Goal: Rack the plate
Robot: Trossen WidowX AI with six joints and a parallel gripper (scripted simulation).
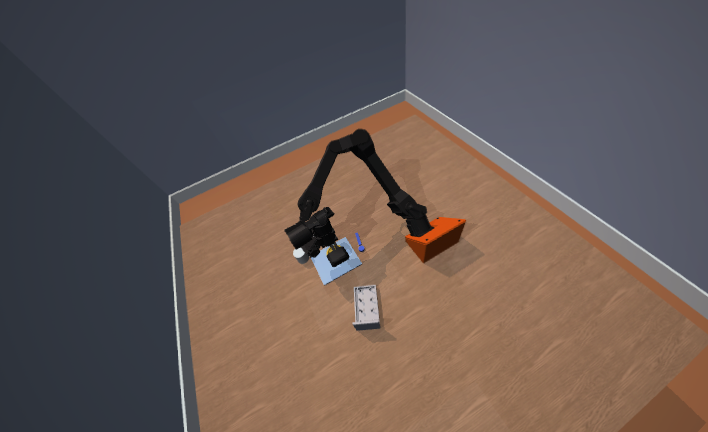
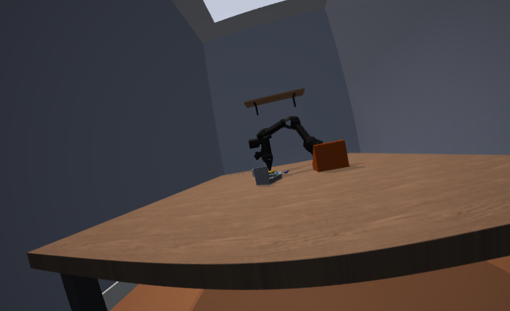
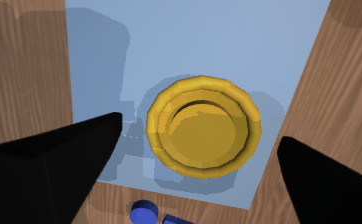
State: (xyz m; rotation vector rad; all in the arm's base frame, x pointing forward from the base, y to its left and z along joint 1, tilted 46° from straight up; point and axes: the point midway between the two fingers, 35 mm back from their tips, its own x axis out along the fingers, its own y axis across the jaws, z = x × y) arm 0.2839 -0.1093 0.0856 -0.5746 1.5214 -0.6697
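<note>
Now: the yellow plate 10 mm below my gripper tip and 10 mm behind it. From my gripper tip the other things lie so: blue spoon: 100 mm behind, 30 mm below, 10 mm to the left; white cup: 100 mm ahead, 60 mm to the right; light blue mat: 30 mm below, 20 mm to the left, 10 mm ahead.
</note>
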